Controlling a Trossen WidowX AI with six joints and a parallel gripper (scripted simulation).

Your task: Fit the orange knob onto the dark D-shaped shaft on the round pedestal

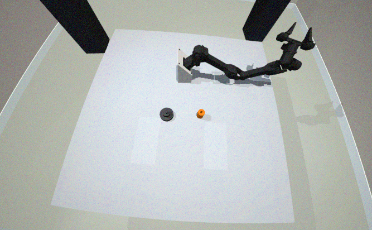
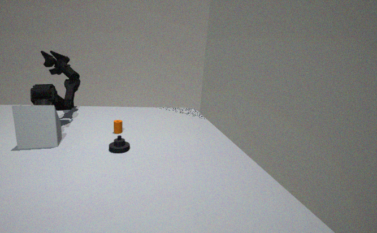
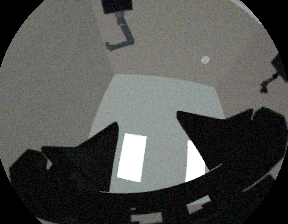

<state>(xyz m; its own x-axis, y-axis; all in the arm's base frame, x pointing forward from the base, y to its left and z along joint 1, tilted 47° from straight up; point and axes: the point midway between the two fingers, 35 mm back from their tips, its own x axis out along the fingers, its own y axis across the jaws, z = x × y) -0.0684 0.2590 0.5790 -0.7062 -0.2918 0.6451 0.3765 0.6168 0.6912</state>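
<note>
My gripper tip is now 390 mm short of the orange knob, 520 mm to the left of it and 320 mm above it. Round my gripper tip: round black pedestal (380 mm ahead, 730 mm to the right, 320 mm below).
</note>
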